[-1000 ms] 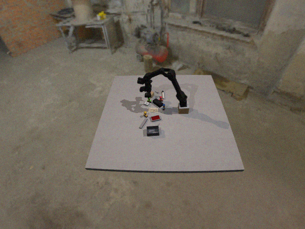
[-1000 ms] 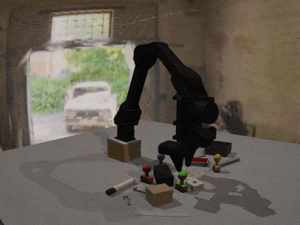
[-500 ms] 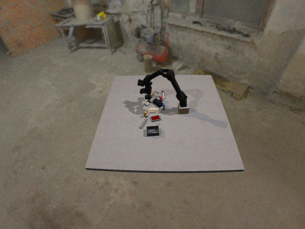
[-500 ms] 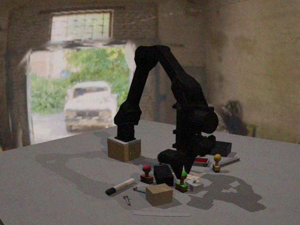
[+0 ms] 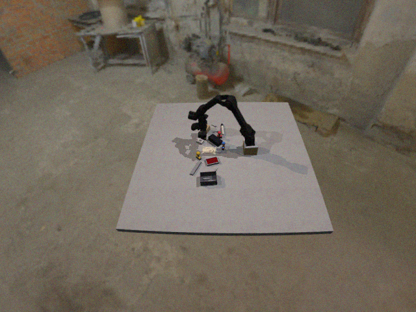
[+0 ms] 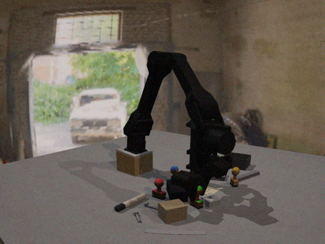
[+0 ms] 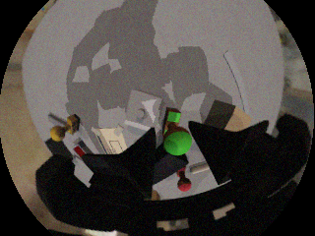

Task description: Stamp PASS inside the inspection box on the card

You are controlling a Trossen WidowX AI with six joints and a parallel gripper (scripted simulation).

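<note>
My gripper tip is now 4 cm to the right of the grey block, 3 cm short of it and 1 cm above it. Round my gripper tip: green-knobbed stamp (1 cm below); brown box (10 cm to the right, 2 cm behind); dark block (9 cm behind, 3 cm to the left, 1 cm below).
</note>
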